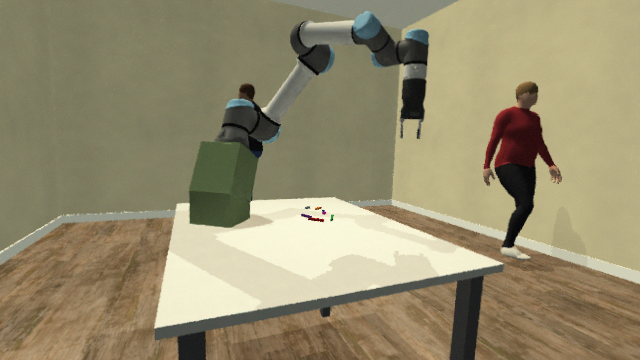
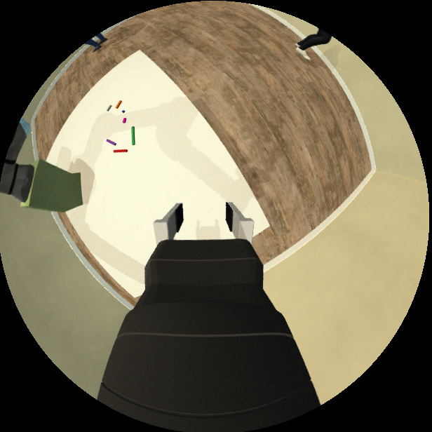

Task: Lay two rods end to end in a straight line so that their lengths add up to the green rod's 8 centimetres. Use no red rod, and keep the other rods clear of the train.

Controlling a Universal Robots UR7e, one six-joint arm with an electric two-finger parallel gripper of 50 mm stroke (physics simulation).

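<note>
A green rod lies on the table. A red rod lies near one end of it, and a purple rod lies beside the red one, at an angle. A magenta rod, a small blue rod, an orange rod and a grey rod lie apart from one another beyond the green rod's other end. My gripper is open and empty, high above the table and away from the rods.
The white table carries the rods. A green block-shaped pedestal stands under the arm's base. A person in a red top is at the right, beyond the table; another person is partly hidden behind the arm.
</note>
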